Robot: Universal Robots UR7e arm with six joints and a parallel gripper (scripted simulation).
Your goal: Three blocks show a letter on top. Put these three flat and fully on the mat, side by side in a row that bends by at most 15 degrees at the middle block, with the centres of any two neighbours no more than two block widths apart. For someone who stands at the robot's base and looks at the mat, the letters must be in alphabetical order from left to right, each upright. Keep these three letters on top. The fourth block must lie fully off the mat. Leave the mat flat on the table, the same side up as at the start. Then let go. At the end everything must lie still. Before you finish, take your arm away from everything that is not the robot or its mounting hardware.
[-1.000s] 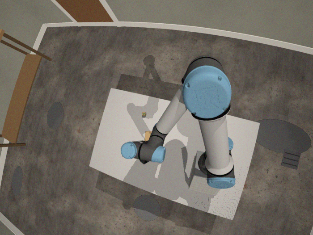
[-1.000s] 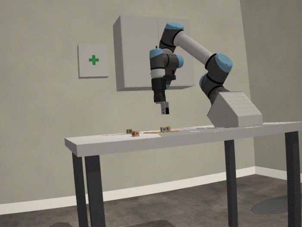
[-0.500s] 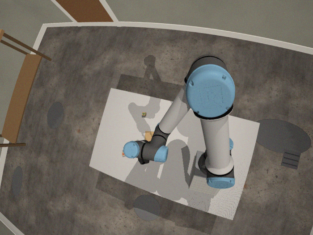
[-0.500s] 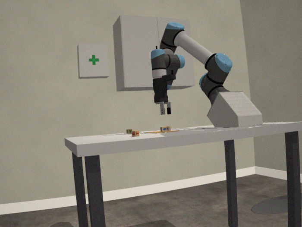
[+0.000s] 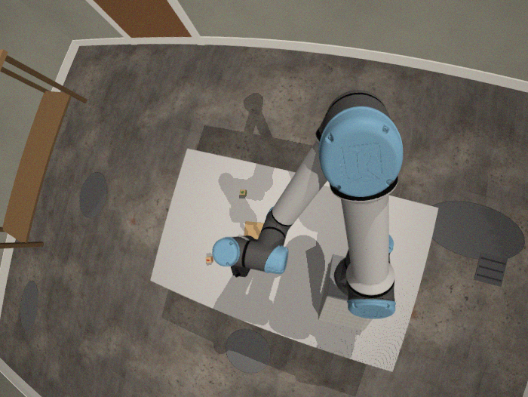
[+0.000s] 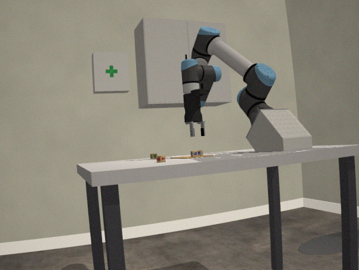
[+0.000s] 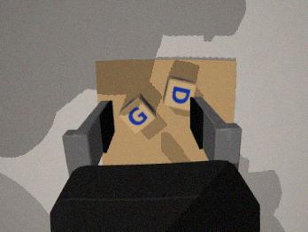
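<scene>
Right now the tan mat is 2 cm ahead of my hand, 4 cm to the right of it and 11 cm below it. The rest, counted from my hand: red-marked block (23 cm ahead, 9 cm to the left, 10 cm below).
</scene>
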